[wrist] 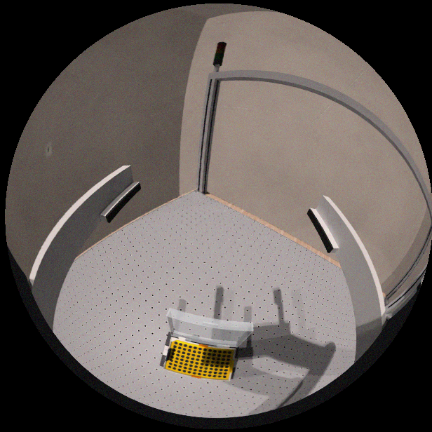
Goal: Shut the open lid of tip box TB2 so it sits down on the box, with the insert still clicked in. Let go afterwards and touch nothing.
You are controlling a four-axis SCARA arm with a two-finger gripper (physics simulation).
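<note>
The tip box (164, 359) stands on the perforated table in the lower middle of the wrist view. Its yellow insert (201, 361), full of dark holes, sits in it, with small orange parts at two opposite edges. The clear lid (210, 328) is open and stands up from the box's far edge. No TB2 marking can be read. My gripper (228, 185) is wide open, with one finger at the left and one at the right of the view and nothing between them. The fingers are well above the table and apart from the box and lid.
The perforated table (125, 300) has pale wooden edging (265, 221) along its far sides. A grey frame post (207, 135) rises at the far corner, with a dark signal light (219, 54) above it. Shadows of the arm fall beside and behind the box.
</note>
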